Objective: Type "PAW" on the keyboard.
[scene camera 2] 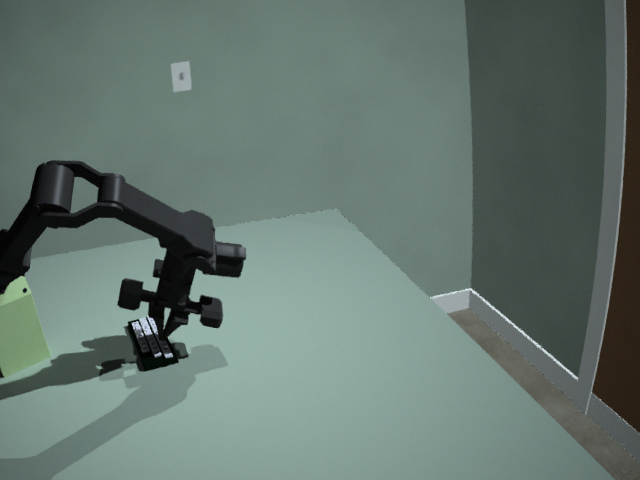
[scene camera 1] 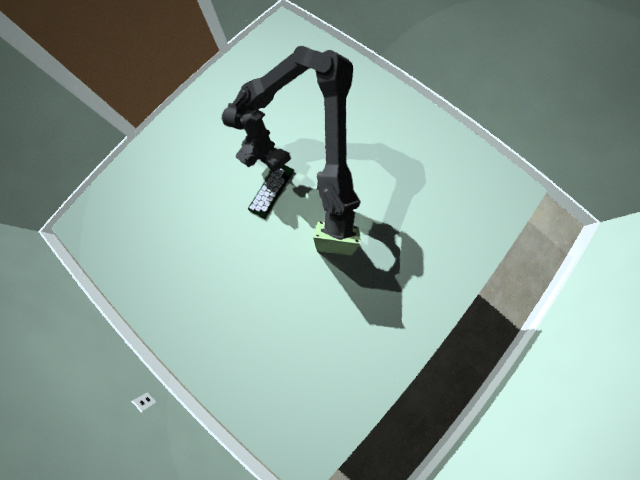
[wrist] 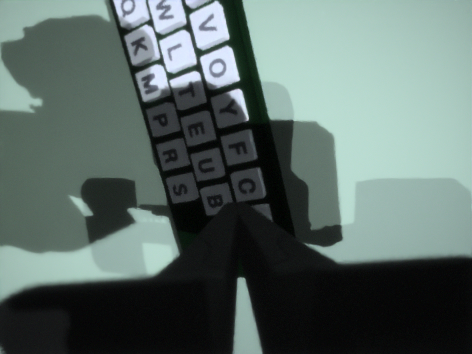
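Observation:
The keyboard is a dark green board with three rows of white lettered keys, lying on the table. In the wrist view the P key is in the left row, in shadow, and the W key is at the top edge, partly cut off. My gripper is shut and empty, pointing down over the keyboard's far end. Its tips show just below the B and C keys. A key under C is mostly hidden by the fingers, its letter not visible. Contact cannot be told.
The arm's light green base block stands on the pale green table beside the keyboard. Dark arm shadows fall across the table and part of the keyboard. Walls surround the table in scene camera 1's view.

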